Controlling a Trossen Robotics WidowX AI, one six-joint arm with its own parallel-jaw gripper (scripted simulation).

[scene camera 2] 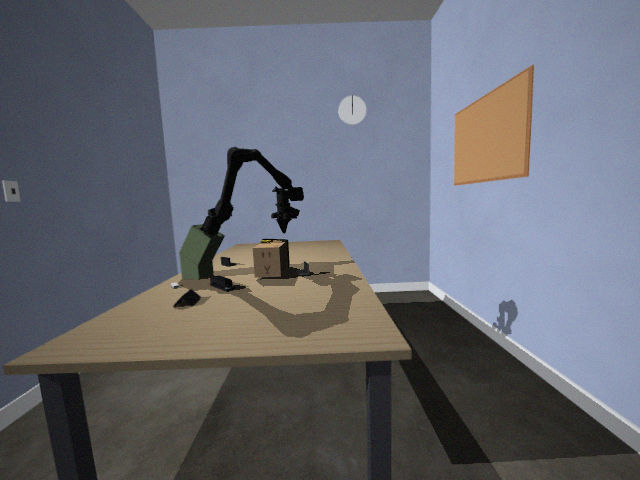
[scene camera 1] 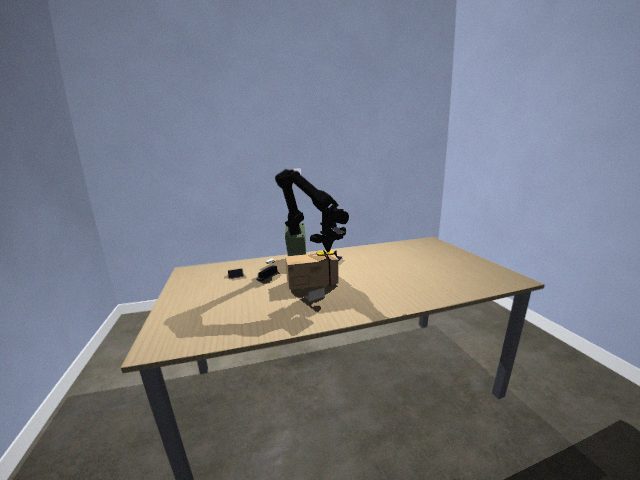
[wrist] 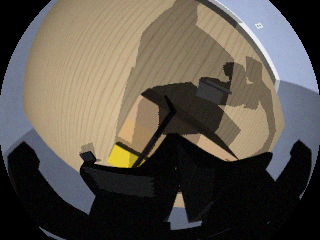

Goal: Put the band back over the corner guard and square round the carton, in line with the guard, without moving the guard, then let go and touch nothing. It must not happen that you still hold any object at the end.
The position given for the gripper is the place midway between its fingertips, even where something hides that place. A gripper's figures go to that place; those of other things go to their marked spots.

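A brown carton (wrist: 150, 109) sits 13 cm from the lens, while the gripper (wrist: 172, 137) is 10 cm from the lens.
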